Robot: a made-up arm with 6 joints. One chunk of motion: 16 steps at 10 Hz.
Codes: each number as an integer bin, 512 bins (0 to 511) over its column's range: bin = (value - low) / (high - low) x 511, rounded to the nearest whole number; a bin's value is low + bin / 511 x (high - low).
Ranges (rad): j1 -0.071..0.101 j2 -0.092..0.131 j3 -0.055..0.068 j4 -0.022..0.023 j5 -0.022..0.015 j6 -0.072..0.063
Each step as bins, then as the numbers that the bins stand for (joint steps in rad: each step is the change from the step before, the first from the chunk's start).
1 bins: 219 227 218 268 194 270
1 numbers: 0.00271 0.00706 -0.00253 0.00160 -0.00795 -0.00067
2 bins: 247 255 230 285 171 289
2 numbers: 0.01214 0.01928 0.00036 0.00310 -0.00962 0.00435
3 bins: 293 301 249 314 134 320
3 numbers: 0.02762 0.03936 0.00494 0.00565 -0.01230 0.01254
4 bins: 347 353 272 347 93 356
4 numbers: 0.04580 0.06205 0.01047 0.00856 -0.01527 0.02205
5 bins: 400 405 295 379 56 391
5 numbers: 0.06364 0.08474 0.01601 0.01138 -0.01795 0.03130
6 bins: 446 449 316 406 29 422
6 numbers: 0.07912 0.10394 0.02106 0.01375 -0.01990 0.03949
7 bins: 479 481 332 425 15 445
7 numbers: 0.09023 0.11791 0.02491 0.01543 -0.02091 0.04556
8 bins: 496 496 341 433 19 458
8 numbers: 0.09595 0.12445 0.02708 0.01613 -0.02062 0.04900
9 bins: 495 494 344 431 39 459
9 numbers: 0.09561 0.12358 0.02780 0.01595 -0.01918 0.04926
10 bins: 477 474 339 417 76 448
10 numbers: 0.08956 0.11485 0.02660 0.01472 -0.01650 0.04636
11 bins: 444 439 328 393 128 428
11 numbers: 0.07845 0.09958 0.02395 0.01261 -0.01273 0.04107
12 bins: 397 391 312 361 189 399
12 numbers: 0.06263 0.07863 0.02010 0.00979 -0.00832 0.03341
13 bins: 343 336 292 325 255 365
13 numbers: 0.04445 0.05463 0.01529 0.00662 -0.00354 0.02443
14 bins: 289 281 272 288 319 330
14 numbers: 0.02628 0.03063 0.01047 0.00336 0.00110 0.01518
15 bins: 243 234 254 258 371 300
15 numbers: 0.01079 0.01012 0.00614 0.00072 0.00486 0.00726
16 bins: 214 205 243 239 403 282
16 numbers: 0.00103 -0.00254 0.00349 -0.00095 0.00718 0.00250
